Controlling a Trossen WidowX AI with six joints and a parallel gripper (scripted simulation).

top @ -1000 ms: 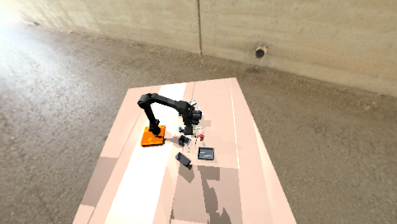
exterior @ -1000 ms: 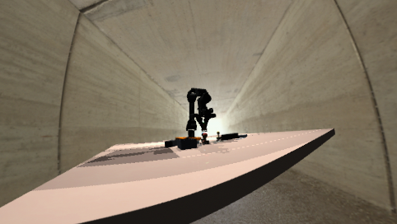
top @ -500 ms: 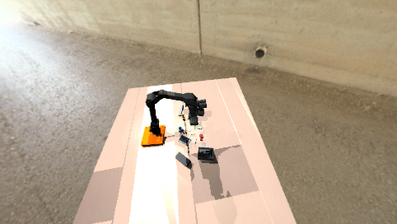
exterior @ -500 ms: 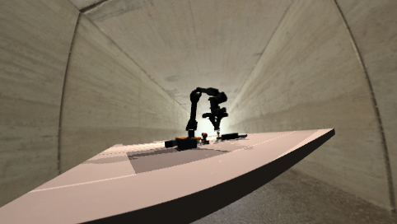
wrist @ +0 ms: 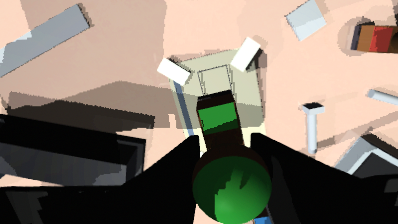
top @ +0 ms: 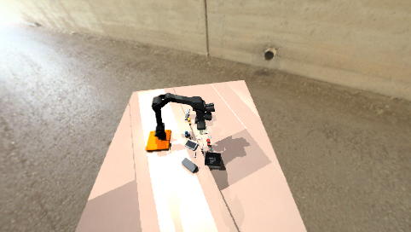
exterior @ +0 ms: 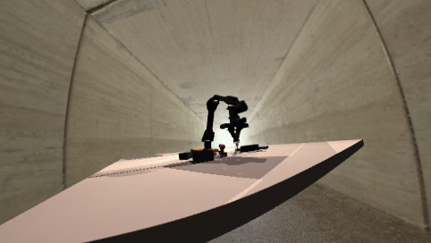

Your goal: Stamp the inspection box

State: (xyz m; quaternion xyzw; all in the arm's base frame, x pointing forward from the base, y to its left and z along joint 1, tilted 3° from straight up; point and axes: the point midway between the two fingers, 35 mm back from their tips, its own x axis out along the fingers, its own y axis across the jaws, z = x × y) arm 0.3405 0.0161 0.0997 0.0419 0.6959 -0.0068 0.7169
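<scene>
Right now the card is 2 cm behind my gripper tip and 9 cm below it. From my gripper tip the other things lie so: blue-topped stamp 13 cm behind, 3 cm to the right, 7 cm below; then green-knobbed pass stamp right at my gripper tip; then red-topped stamp 3 cm ahead, 13 cm to the right, 6 cm below.
</scene>
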